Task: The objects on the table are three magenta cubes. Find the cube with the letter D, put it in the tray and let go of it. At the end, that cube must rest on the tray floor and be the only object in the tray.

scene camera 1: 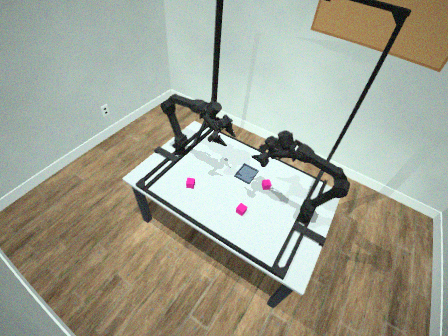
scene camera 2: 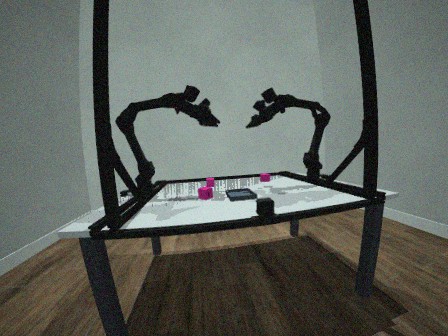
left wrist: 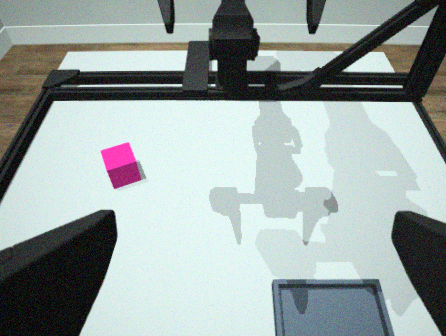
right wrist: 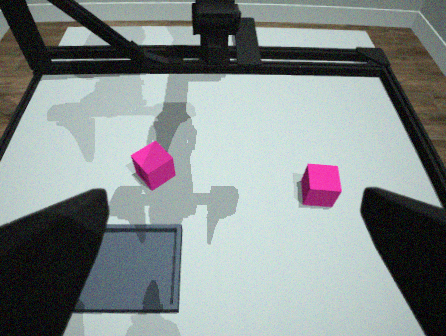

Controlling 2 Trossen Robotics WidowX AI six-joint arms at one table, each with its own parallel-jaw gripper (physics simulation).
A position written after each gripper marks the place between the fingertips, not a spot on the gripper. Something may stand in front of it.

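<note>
The left gripper (left wrist: 254,224) is open and holds nothing, while the right gripper (right wrist: 237,200) is open and holds nothing as well.
</note>
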